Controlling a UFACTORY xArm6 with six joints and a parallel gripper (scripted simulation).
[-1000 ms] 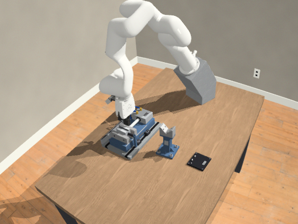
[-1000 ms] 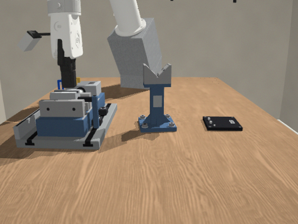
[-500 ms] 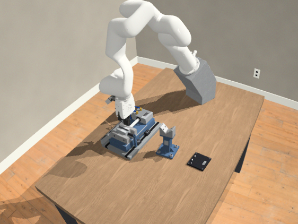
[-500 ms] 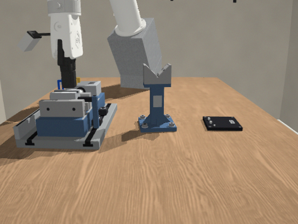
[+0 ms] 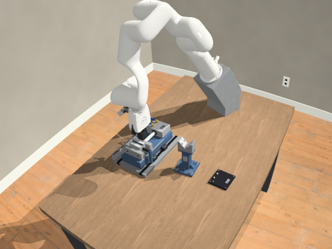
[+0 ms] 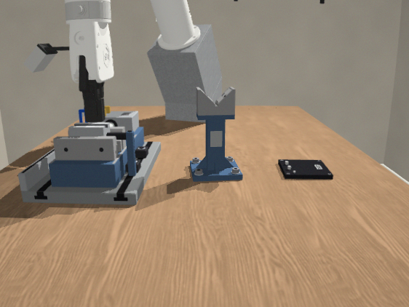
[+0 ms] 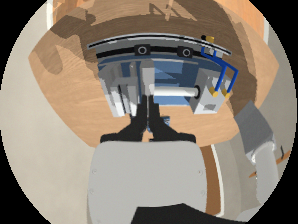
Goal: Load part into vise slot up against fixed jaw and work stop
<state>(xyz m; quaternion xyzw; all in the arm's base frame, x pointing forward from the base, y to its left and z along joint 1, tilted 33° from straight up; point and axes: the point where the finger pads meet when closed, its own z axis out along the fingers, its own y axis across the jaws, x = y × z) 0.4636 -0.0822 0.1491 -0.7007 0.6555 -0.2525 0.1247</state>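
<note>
The part is 4 cm ahead of my hand and 3 cm below it. Also, from my hand: black stop rod (5 cm to the left, 4 cm below, 3 cm ahead); cylinder rod (5 cm below, 5 cm behind); moving jaw (5 cm below).
</note>
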